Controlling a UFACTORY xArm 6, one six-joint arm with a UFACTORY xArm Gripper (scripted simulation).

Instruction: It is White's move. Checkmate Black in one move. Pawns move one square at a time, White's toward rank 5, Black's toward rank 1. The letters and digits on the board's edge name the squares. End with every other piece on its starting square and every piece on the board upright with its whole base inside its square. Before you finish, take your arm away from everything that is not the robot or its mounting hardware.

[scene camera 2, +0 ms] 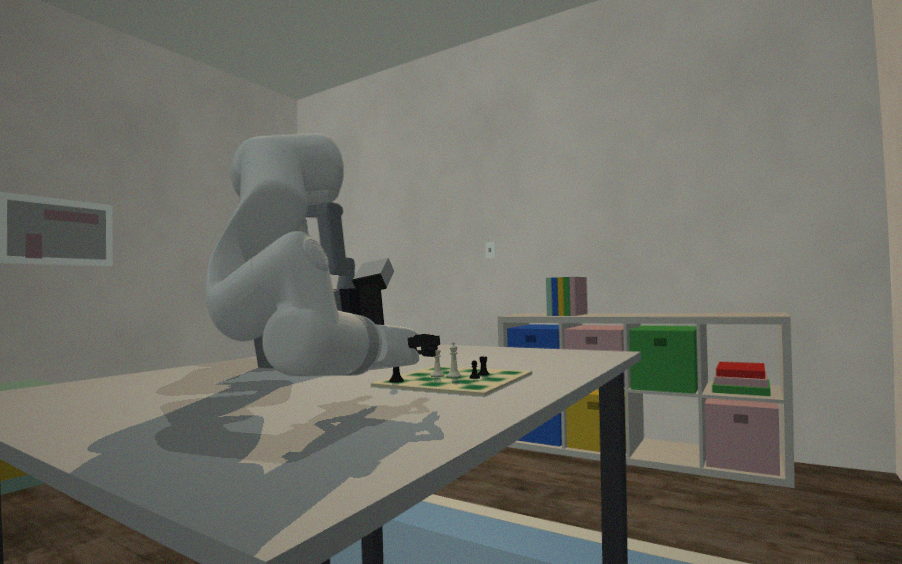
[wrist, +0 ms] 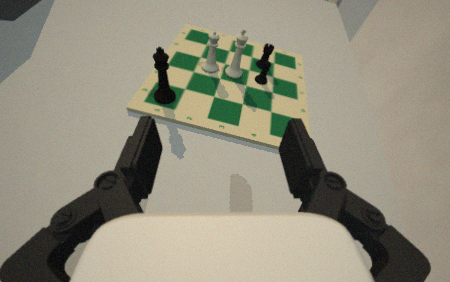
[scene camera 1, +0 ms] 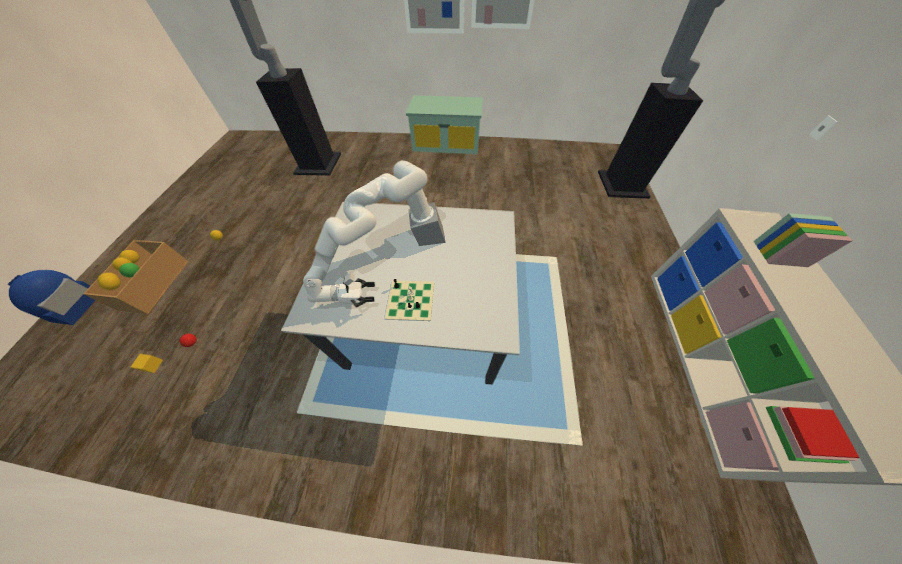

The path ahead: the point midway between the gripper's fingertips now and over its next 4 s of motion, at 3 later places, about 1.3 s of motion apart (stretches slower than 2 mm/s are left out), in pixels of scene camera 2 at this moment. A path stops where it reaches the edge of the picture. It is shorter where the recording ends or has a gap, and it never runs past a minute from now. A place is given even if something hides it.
My gripper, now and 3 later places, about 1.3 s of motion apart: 405, 349; 404, 297; 599, 266; 507, 304
